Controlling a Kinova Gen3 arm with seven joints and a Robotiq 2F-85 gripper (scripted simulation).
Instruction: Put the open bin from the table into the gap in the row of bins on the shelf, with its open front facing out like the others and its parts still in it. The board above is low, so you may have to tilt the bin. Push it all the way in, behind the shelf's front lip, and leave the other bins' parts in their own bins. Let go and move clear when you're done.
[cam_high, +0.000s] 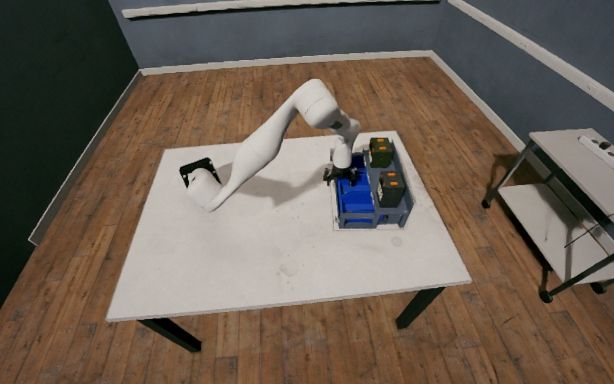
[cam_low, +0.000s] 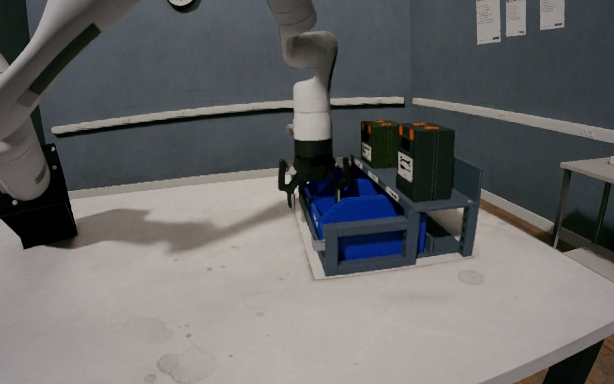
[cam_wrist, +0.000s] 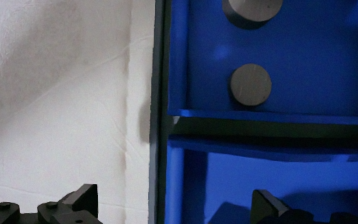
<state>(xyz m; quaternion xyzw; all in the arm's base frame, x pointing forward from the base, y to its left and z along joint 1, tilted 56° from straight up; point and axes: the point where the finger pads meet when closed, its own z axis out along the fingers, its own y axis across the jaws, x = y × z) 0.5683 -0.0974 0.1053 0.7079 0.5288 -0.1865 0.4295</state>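
Right now my hand is 2 cm short of the grey block, 5 cm to the left of it and 3 cm above it. Also, from my hand: grey shelf: 10 cm ahead, 5 cm to the right, 2 cm above.
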